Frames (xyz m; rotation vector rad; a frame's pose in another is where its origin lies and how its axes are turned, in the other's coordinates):
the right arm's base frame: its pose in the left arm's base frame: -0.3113 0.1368 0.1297 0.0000 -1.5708 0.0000
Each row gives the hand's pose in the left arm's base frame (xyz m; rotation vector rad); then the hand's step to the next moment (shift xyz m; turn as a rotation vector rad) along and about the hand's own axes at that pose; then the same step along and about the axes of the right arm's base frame.
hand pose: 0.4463 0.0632 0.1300 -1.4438 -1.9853 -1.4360
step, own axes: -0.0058 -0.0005 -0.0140 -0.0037 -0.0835 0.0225
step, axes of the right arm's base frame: 0.0020 -0.0149 0.0020 -0.0580 0.0171 0.0619
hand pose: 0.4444 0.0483 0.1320 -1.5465 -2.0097 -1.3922
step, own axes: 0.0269 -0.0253 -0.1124 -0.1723 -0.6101 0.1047
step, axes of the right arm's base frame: 0.0626 -0.0718 0.0702 -0.4919 -0.0114 0.4133
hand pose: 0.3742 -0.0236 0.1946 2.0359 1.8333 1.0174
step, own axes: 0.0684 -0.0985 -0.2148 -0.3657 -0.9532 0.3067
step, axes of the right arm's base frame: 0.1243 0.0236 0.2110 -0.9070 -0.0684 0.5560
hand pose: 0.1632 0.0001 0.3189 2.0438 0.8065 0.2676
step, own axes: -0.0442 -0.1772 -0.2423 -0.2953 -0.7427 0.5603
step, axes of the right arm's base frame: 0.0011 0.2025 0.2259 -0.8906 -0.2748 0.2900
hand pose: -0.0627 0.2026 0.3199 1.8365 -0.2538 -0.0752
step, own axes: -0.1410 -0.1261 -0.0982 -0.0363 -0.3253 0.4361
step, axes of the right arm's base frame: -0.1046 0.1549 0.1024 -0.4358 -0.3199 0.0713
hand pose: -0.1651 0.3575 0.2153 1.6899 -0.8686 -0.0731
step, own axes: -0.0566 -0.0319 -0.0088 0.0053 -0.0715 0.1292
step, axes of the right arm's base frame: -0.0466 0.0412 0.0206 -0.1014 -0.1052 0.0220
